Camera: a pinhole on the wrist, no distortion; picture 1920 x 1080 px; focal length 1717.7 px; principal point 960.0 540.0 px. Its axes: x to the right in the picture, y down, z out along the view. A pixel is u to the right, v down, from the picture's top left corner.
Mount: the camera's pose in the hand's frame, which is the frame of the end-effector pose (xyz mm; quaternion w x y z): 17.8 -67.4 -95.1 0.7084 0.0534 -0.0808 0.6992
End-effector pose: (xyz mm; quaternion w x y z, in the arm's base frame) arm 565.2 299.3 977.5 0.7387 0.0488 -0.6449 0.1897
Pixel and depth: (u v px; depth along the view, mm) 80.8 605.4 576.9
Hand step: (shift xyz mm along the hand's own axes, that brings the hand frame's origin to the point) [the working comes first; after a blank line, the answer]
In the camera's frame: -295.3 22.0 576.9

-29.8 -465.8 414.3
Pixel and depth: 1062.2 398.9 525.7
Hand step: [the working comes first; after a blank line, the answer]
In the camera's frame: 31.3 -43.2 525.7

40.3 -136.6 428.3
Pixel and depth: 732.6 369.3 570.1
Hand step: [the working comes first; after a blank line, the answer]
In the camera's frame: -75.5 -56.7 570.1

51.0 -250.0 452.1
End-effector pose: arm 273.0 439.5 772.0 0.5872 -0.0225 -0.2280 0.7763
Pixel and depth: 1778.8 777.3 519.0
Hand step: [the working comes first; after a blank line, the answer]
In the camera's frame: 247.4 71.7 519.0

-72.2 78.8 458.3
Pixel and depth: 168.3 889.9 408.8
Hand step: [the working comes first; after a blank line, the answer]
In the camera's frame: -188.4 83.3 408.8

-83.4 -328.1 267.3
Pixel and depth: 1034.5 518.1 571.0
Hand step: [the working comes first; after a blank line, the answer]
In the camera's frame: 24.8 -7.3 571.0

2.6 -150.9 470.1
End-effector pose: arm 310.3 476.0 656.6 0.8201 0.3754 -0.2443 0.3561
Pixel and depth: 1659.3 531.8 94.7
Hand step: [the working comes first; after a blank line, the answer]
In the camera's frame: 38.6 -0.5 94.7

14.8 -47.4 5.1
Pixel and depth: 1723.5 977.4 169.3
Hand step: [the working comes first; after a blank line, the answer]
In the camera's frame: 75.3 43.1 169.3

-31.3 -24.7 83.6
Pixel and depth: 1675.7 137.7 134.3
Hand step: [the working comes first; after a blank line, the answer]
In the camera's frame: 56.0 -31.5 134.3

44.4 -38.3 48.4
